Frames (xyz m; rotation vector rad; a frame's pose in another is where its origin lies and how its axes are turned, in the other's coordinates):
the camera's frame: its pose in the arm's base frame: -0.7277 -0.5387 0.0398 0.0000 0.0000 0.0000
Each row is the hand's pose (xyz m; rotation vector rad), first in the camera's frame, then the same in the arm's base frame.
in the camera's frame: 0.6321 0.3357 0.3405 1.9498 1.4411 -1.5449
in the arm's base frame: -0.0956 -0.2030 0.3803 1.9498 1.4411 -1.5449
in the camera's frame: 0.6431 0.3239 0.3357 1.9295 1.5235 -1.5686
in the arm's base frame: -0.0846 -0.2148 0.3755 1.9295 1.5235 -1.5686
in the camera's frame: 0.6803 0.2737 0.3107 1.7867 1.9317 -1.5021
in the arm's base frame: -0.0474 -0.2650 0.3505 1.7867 1.9317 -1.5021
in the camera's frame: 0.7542 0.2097 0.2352 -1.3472 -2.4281 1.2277
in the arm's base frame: 0.0265 -0.3290 0.2750 -1.3472 -2.4281 1.2277
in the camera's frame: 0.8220 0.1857 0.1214 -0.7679 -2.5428 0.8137
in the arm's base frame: 0.0943 -0.3530 0.1612 -0.7679 -2.5428 0.8137
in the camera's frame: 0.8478 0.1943 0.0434 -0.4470 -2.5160 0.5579
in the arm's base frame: 0.1201 -0.3444 0.0832 -0.4470 -2.5160 0.5579
